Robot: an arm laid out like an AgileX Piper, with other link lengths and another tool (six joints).
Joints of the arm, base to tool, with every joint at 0 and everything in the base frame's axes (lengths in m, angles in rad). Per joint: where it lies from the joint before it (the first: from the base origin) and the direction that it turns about. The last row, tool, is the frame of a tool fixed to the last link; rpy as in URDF.
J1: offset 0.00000 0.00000 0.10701 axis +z
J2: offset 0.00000 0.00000 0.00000 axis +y
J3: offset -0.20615 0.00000 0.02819 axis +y
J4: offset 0.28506 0.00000 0.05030 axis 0.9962 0 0.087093
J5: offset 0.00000 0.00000 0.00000 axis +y
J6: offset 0.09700 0.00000 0.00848 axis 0.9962 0 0.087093
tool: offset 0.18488 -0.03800 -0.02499 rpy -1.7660 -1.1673 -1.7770
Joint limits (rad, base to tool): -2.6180..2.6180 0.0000..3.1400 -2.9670..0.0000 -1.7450..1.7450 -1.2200..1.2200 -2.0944..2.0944
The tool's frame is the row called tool.
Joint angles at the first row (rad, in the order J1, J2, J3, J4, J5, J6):
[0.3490, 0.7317, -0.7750, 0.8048, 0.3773, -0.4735]
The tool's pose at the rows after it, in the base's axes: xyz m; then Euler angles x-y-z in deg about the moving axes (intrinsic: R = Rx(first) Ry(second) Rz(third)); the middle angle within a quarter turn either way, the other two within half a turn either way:
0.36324 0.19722 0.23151 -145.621 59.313 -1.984
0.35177 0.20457 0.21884 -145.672 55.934 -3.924
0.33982 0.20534 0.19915 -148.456 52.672 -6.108
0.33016 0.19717 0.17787 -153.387 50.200 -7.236
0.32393 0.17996 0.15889 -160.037 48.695 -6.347
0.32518 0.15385 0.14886 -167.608 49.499 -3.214
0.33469 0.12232 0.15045 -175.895 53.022 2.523
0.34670 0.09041 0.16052 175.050 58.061 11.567
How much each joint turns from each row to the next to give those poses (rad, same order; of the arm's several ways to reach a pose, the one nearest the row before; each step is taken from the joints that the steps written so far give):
[-0.0002, -0.0007, 0.0000, 0.0086, 0.0529, -0.0007]
[-0.0004, -0.0012, 0.0001, -0.0076, 0.0690, -0.0006]
[0.0000, 0.0000, -0.0001, -0.0582, 0.0836, 0.0031]
[-0.0001, -0.0020, 0.0001, -0.0937, 0.0783, 0.0174]
[-0.0004, -0.0078, 0.0011, -0.1200, 0.0646, 0.0424]
[-0.0096, -0.0246, 0.0122, -0.1251, 0.0282, 0.0474]
[-0.0225, -0.0454, 0.0312, -0.1170, -0.0247, 0.0418]
[-0.0383, -0.0704, 0.0585, -0.0887, -0.0725, 0.0370]

